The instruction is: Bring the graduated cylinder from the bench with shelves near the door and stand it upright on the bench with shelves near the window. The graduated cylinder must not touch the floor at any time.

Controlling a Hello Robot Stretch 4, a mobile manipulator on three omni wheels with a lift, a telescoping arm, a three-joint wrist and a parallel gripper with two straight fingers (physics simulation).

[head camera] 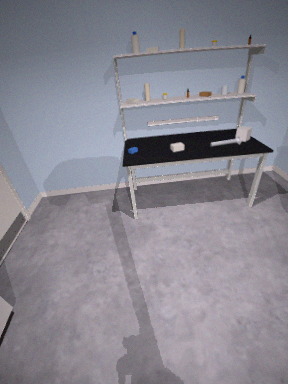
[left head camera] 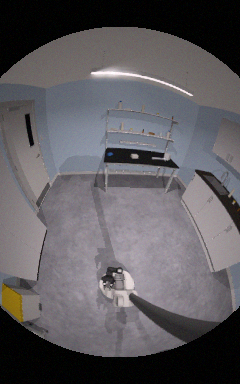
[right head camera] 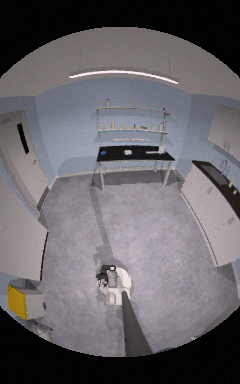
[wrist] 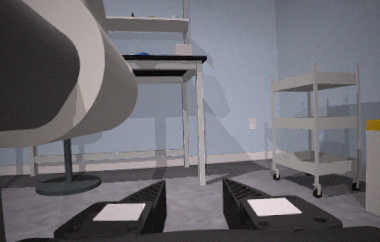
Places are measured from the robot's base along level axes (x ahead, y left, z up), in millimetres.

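Where they show: gripper, fingertip midpoint: [left head camera: 106,289] [right head camera: 101,287] [wrist: 194,196].
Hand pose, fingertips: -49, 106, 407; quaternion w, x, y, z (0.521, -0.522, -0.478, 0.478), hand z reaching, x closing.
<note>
Things, the pixels of their top centre, and the offset from my fingertips, as dx, dy, dz. "pt": a spot on its surface instead.
- window at a spot on its surface: [wrist: 165,58] pt -1425, -22, +457
- stool base at its top centre: [wrist: 69,182] -1615, -776, -404
The graduated cylinder [head camera: 225,143] [left head camera: 158,158] [right head camera: 151,152] appears as a pale, slim tube lying on its side on the right part of the black-topped bench near the door [head camera: 155,145] [left head camera: 122,157] [right head camera: 115,154]. Its wider end is at the right, close to a white box [head camera: 243,133]. My gripper [wrist: 194,196] is open and empty in the wrist view, far from that bench. The bench near the window [wrist: 165,58] shows partly in the wrist view, behind my arm; a blue thing and a pale box are on it.
A white block [head camera: 177,147] and a blue block [head camera: 132,150] lie left of the cylinder; bottles stand on the shelves above. A sink counter [left head camera: 200,220] is at the right, the door [left head camera: 26,150] at the left. The wrist view shows a stool base [wrist: 68,185] and a wheeled cart [wrist: 316,140].
</note>
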